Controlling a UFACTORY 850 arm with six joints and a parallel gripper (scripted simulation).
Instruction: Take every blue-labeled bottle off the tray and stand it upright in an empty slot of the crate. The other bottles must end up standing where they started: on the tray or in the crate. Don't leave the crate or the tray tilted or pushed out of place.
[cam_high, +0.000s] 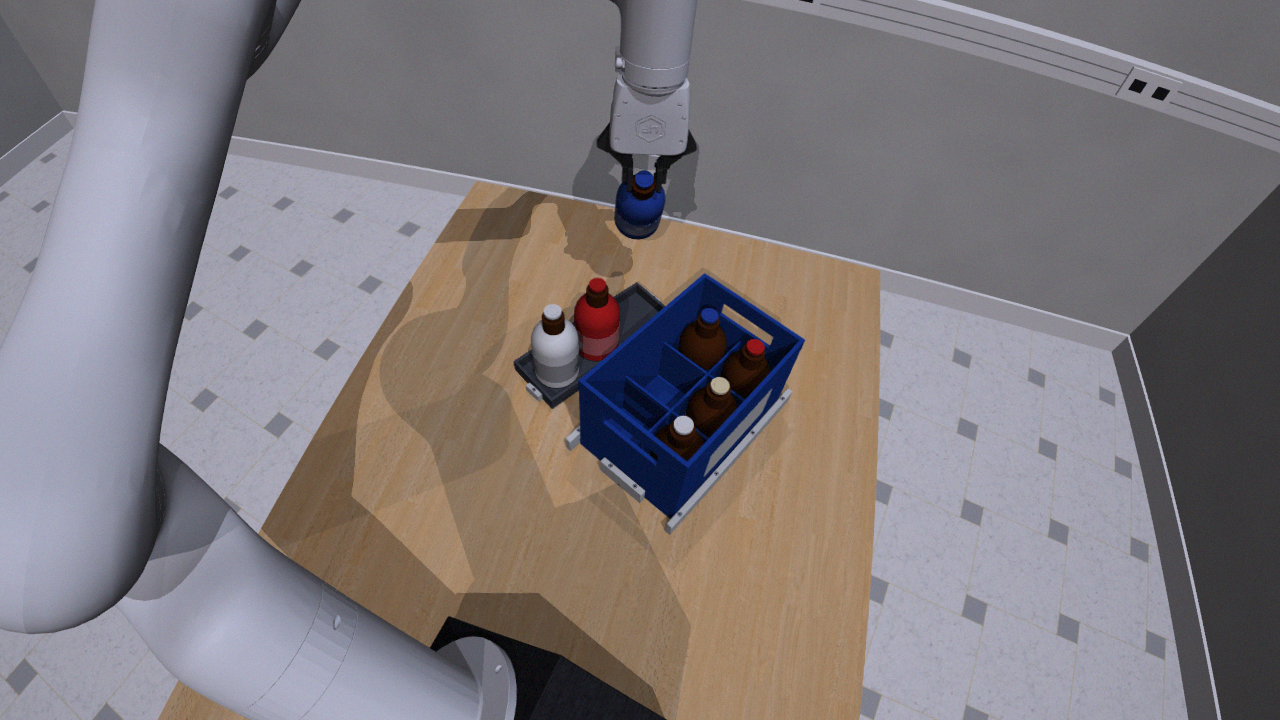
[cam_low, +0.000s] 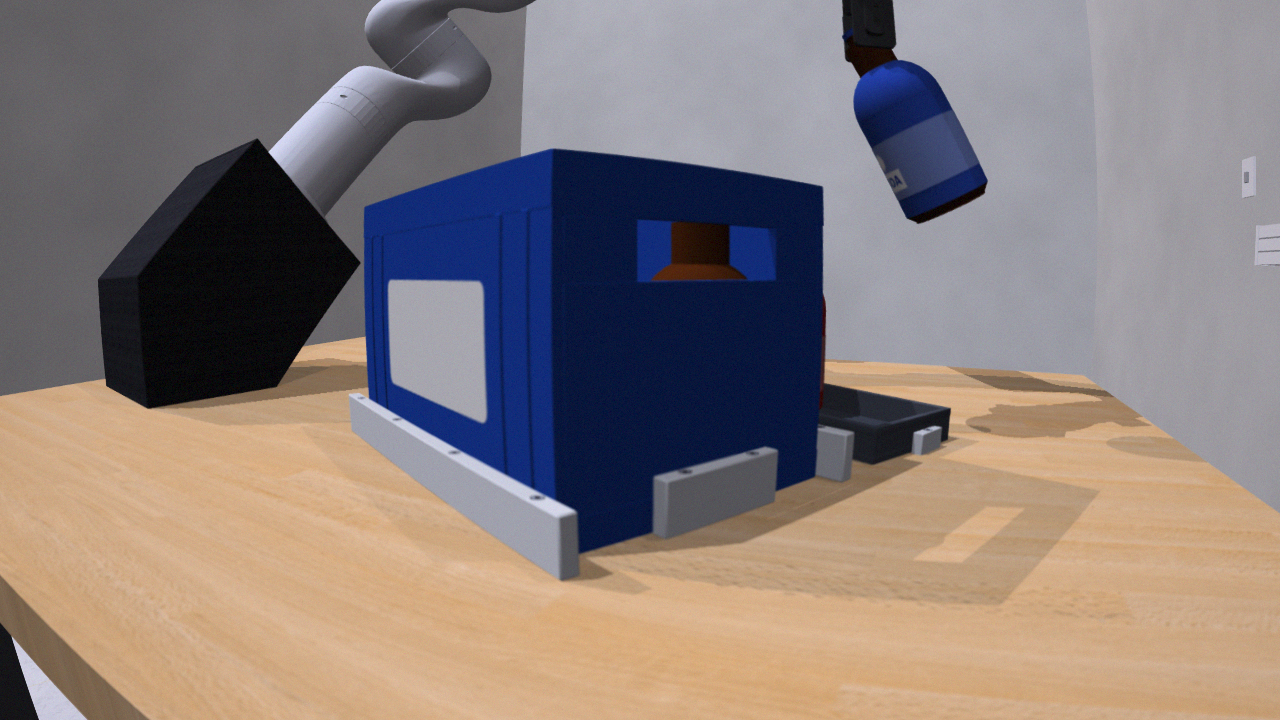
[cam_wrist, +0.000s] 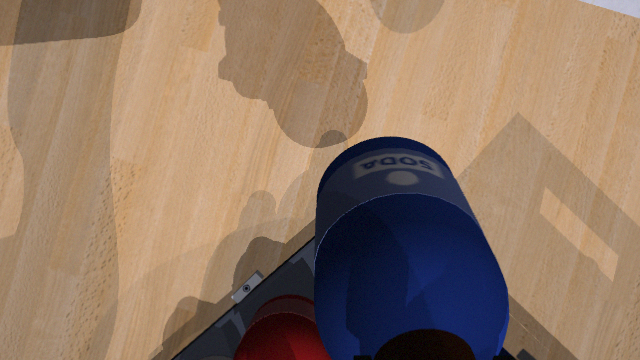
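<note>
My gripper is now 2 cm short of the blue-labeled bottle, 1 cm to the right of it and 7 cm above it. From my hand the other things lie so: white-labeled bottle 15 cm behind, 9 cm to the left, 23 cm below; tray 8 cm behind, 4 cm to the left, 30 cm below; red-labeled bottle 8 cm behind, 4 cm to the left, 23 cm below.
</note>
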